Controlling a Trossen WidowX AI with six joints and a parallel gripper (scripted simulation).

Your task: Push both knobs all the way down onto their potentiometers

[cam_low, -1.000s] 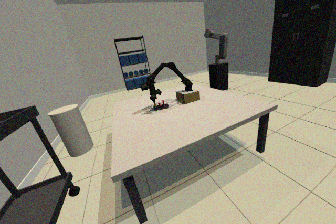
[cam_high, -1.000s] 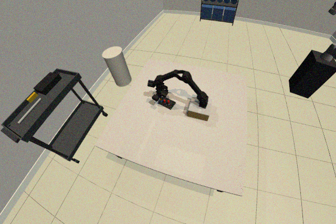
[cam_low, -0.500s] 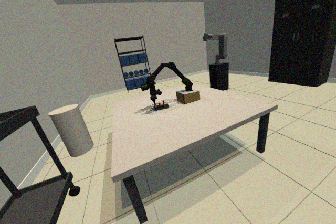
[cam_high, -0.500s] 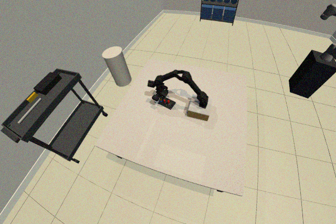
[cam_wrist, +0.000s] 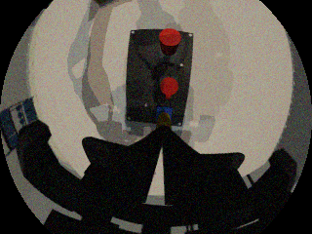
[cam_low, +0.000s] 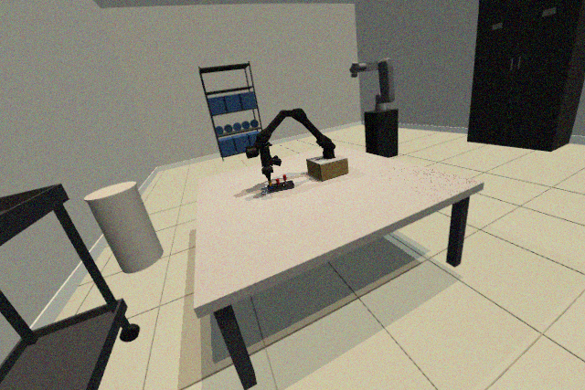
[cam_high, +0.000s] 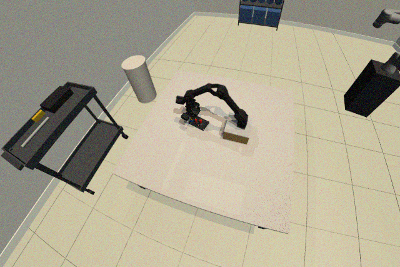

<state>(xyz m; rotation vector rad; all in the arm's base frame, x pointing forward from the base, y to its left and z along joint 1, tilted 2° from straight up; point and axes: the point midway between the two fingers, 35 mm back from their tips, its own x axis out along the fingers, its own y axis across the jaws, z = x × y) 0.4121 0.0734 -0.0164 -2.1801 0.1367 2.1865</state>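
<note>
The knob is 30 mm below my gripper tip.
</note>
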